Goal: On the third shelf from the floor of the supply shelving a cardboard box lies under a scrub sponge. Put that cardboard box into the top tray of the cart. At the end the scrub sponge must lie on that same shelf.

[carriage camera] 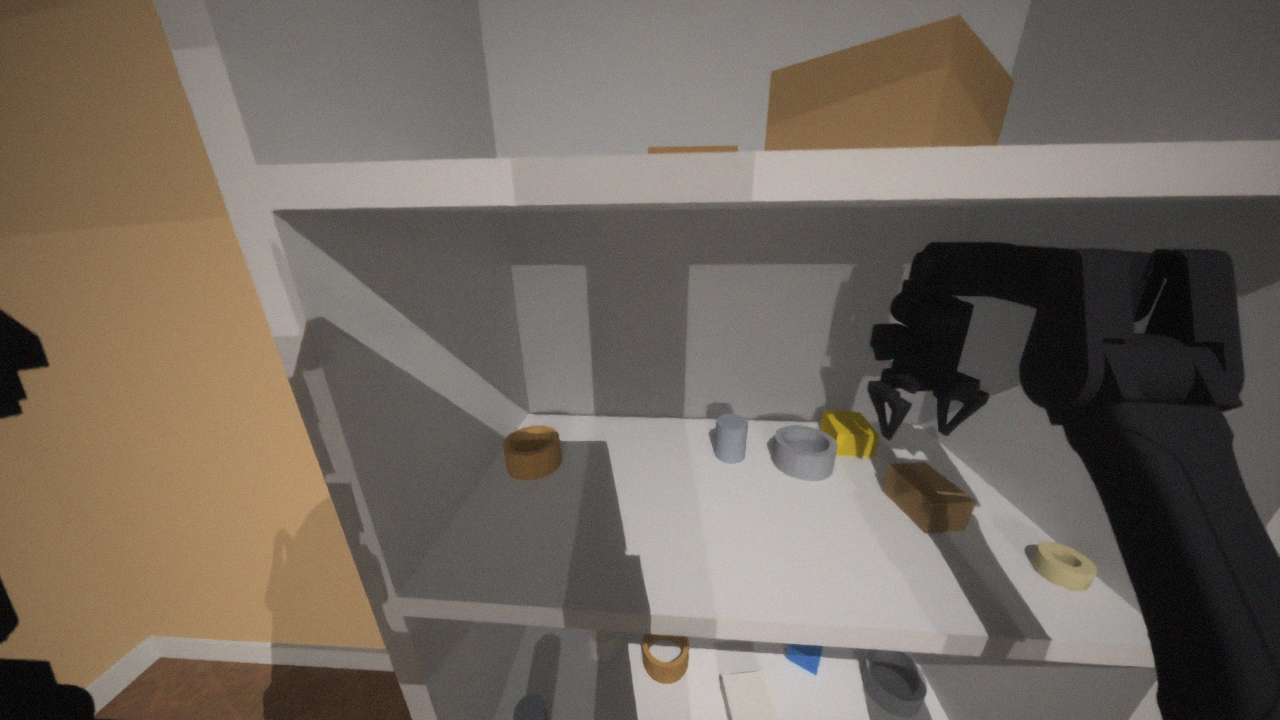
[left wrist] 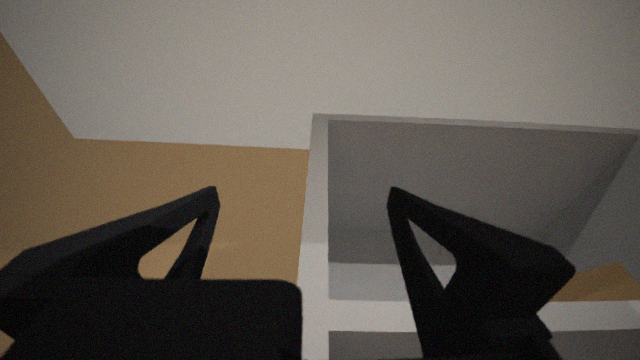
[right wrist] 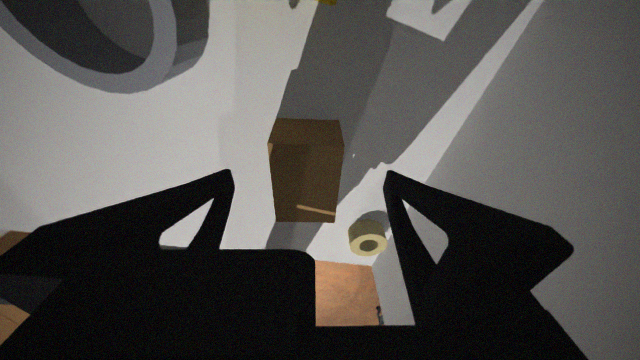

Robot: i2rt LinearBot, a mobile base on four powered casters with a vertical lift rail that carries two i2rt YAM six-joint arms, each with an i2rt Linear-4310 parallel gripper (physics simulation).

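Places are measured from the left arm's base along level axes (x ahead, y left, z up), in centimetres.
Pixels of known places: left gripper, fingertip midpoint: [left wrist: 304, 195]; right gripper, fingertip midpoint: [carriage camera: 914, 435] [right wrist: 309, 178].
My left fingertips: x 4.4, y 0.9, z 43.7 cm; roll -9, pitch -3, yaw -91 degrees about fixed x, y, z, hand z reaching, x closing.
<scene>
Ahead of a thing's pixels: the offset from my left fingertips to its top centre. Level surfaces: height alone.
The brown cardboard box @(dx +35.4, dy -73.1, dz -39.0 cm) [carriage camera: 926, 497] [right wrist: 306, 182] lies on the white shelf @(dz -44.0 cm) [carriage camera: 760, 564] [right wrist: 125, 150] at the right. Its top is bare. A yellow block, seemingly the scrub sponge @(dx +53.3, dy -70.1, dz -39.5 cm) [carriage camera: 847, 434], lies behind it on the same shelf beside the grey ring; its edge shows at the top of the right wrist view. My right gripper [carriage camera: 917, 433] [right wrist: 309, 178] is open and empty, fingers pointing down above the shelf near the box; in the right wrist view the box shows between the fingertips. My left gripper [left wrist: 304, 195] is open and empty, away from the shelf. The cart does not show.
A grey ring @(dx +46.5, dy -59.4, dz -39.2 cm) [carriage camera: 805, 463] [right wrist: 165, 45], a blue-grey cylinder @(dx +48.9, dy -47.0, dz -37.0 cm) [carriage camera: 731, 438], an orange-brown ring @(dx +45.3, dy -11.6, dz -39.0 cm) [carriage camera: 532, 454] and a pale yellow ring @(dx +24.6, dy -83.0, dz -41.5 cm) [carriage camera: 1063, 566] [right wrist: 367, 245] share the shelf. A larger box @(dx +39.3, dy -60.1, dz +11.7 cm) [carriage camera: 859, 98] stands on the shelf above. Several things lie on the shelf below.
</scene>
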